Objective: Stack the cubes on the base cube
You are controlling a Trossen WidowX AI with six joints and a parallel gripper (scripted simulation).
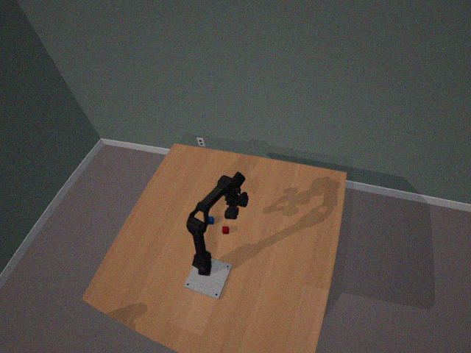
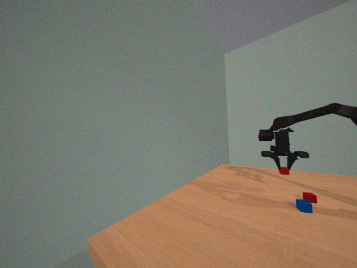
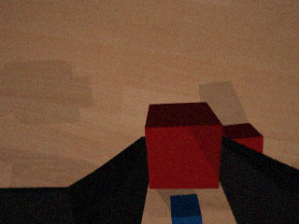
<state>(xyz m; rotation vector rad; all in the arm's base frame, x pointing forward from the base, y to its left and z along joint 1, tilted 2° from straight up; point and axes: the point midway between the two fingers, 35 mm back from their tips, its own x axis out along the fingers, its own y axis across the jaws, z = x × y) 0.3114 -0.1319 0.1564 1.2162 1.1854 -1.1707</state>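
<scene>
The blue base cube is 16 cm to the left of my gripper tip, 10 cm below it and 2 cm behind it. The rest, counted from my gripper tip: red cube (right at my gripper tip).
</scene>
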